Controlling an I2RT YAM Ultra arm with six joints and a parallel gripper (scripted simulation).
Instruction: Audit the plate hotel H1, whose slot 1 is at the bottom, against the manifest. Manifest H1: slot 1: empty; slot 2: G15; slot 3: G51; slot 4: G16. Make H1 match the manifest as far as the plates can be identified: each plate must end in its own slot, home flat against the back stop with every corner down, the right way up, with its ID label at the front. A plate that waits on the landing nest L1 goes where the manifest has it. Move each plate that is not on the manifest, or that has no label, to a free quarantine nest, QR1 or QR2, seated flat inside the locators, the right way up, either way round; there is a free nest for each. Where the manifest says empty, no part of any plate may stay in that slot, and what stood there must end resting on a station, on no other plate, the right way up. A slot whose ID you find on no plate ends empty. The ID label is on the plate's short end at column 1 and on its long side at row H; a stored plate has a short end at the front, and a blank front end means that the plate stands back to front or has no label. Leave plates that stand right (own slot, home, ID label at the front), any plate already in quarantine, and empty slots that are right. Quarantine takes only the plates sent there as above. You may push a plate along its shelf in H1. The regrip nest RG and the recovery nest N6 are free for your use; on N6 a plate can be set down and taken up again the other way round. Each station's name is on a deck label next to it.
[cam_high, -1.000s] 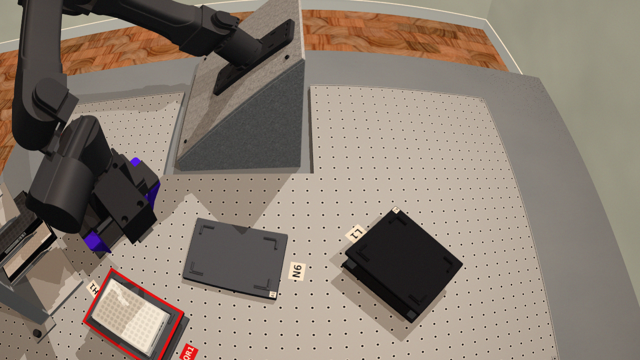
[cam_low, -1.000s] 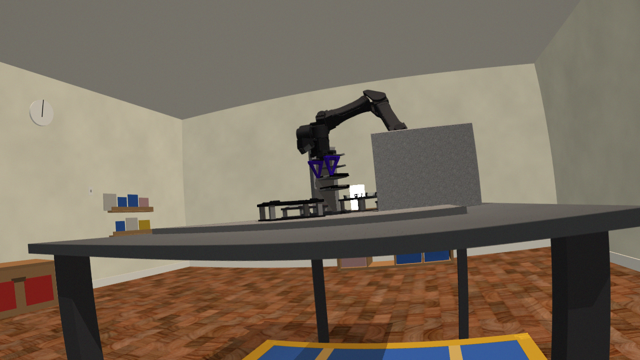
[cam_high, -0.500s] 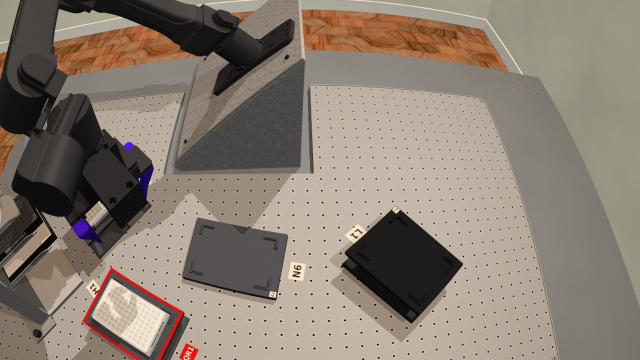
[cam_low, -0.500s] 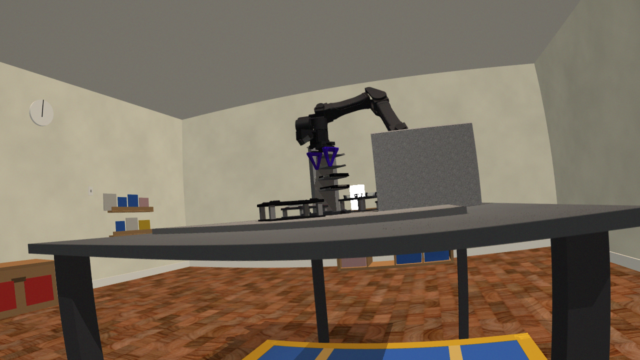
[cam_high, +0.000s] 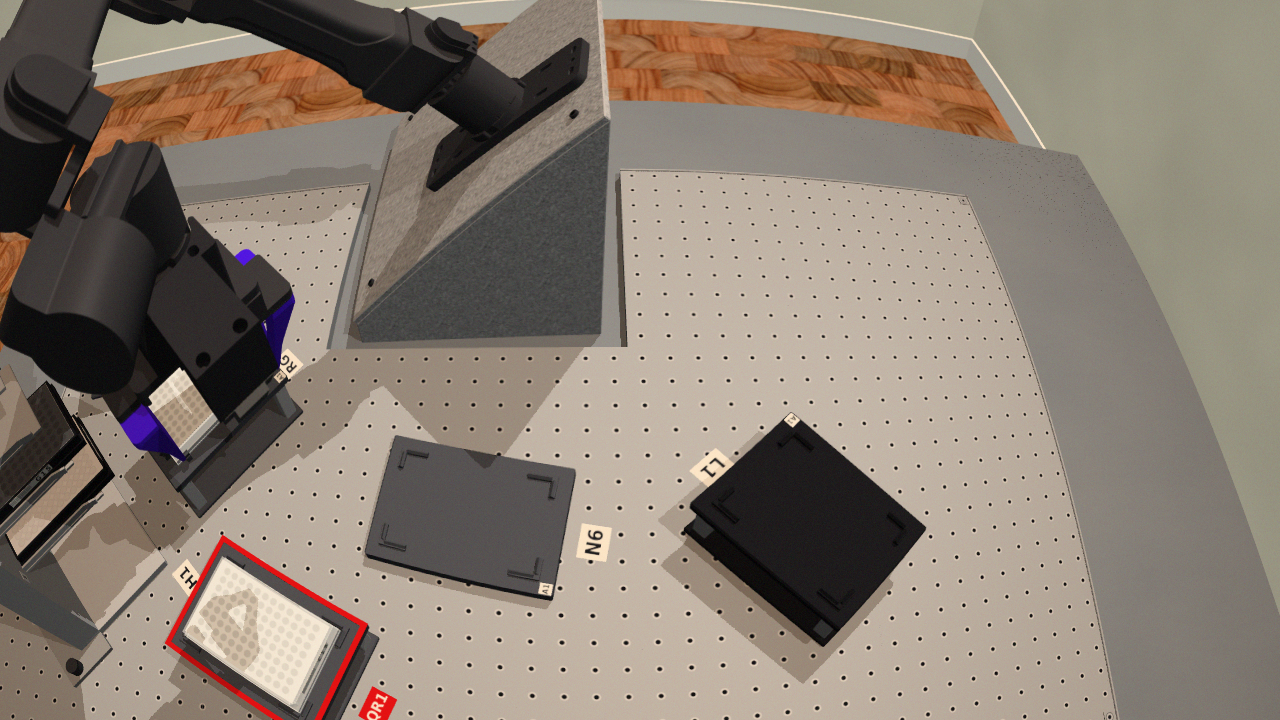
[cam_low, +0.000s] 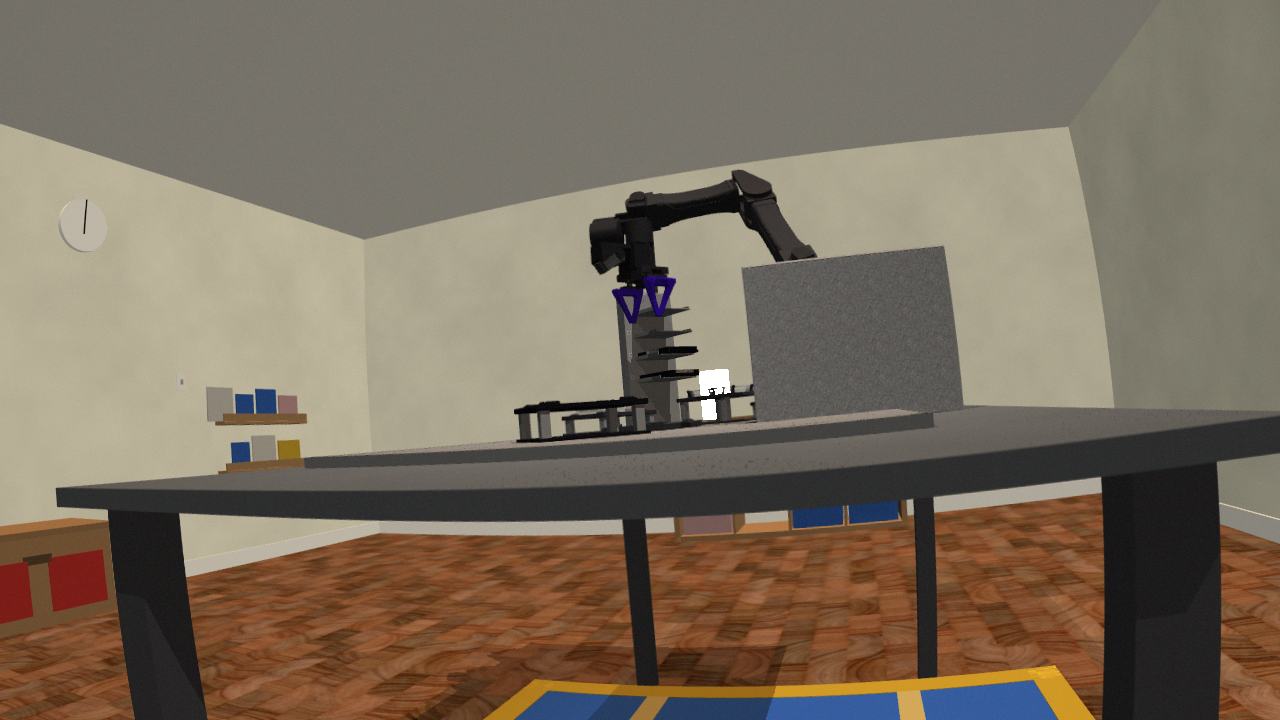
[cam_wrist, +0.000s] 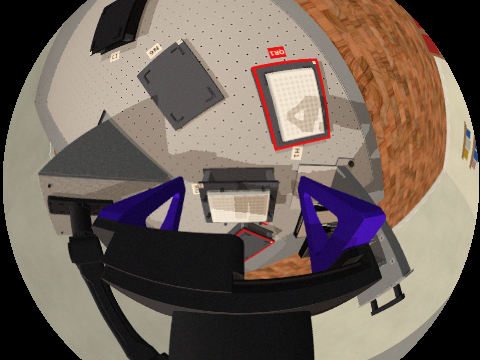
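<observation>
Now: hand 17 cm above the regrip nest RG, 13 cm to the left of it and 11 cm past it. Round my hand: QR1 label: 23 cm below, 14 cm ahead, 7 cm to the left; then quarantine nest QR1: 19 cm below, 10 cm ahead, 3 cm to the right; then recovery nest N6: 22 cm below, 14 cm to the left, 4 cm behind.
</observation>
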